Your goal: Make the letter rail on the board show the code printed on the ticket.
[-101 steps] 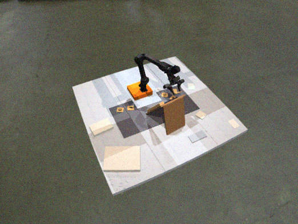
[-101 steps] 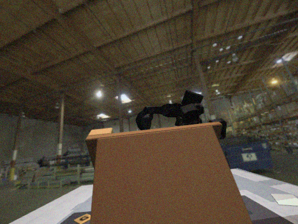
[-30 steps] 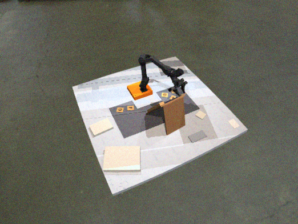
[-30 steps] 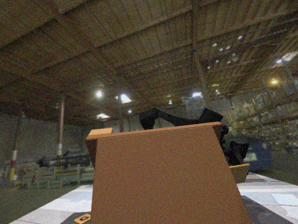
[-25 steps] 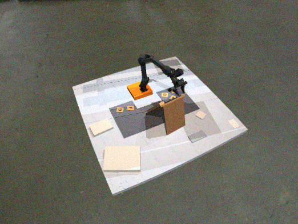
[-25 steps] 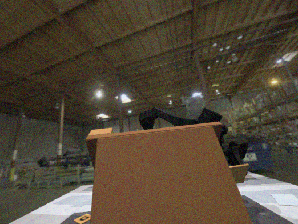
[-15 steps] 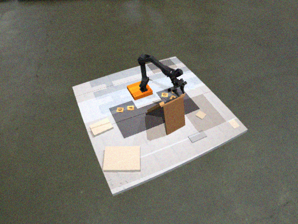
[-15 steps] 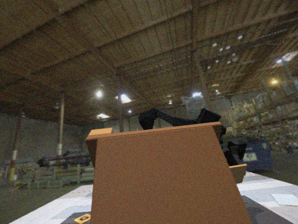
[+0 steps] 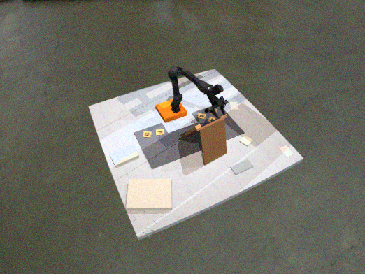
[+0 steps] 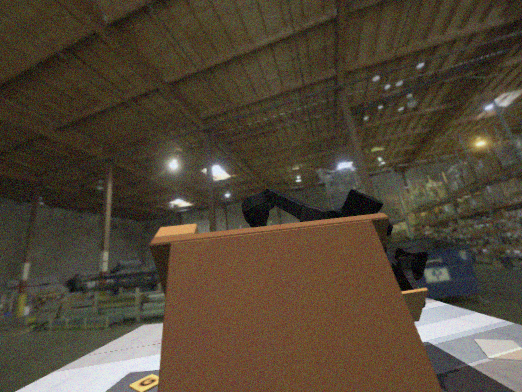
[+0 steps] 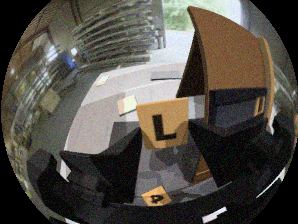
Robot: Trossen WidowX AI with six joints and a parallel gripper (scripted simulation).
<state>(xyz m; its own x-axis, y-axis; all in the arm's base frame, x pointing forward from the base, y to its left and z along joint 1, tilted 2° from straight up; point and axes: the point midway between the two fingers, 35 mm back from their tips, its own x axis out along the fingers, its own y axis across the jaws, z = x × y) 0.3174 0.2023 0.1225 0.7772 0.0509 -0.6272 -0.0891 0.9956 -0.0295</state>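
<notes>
Right now my gripper tip is 160 mm to the left of the white ticket, 80 mm above it and 40 mm past it. Round my gripper tip: dark mat: 210 mm to the right, 160 mm below, 140 mm behind; then grey plate: 350 mm ahead, 160 mm below, 40 mm to the right.
</notes>
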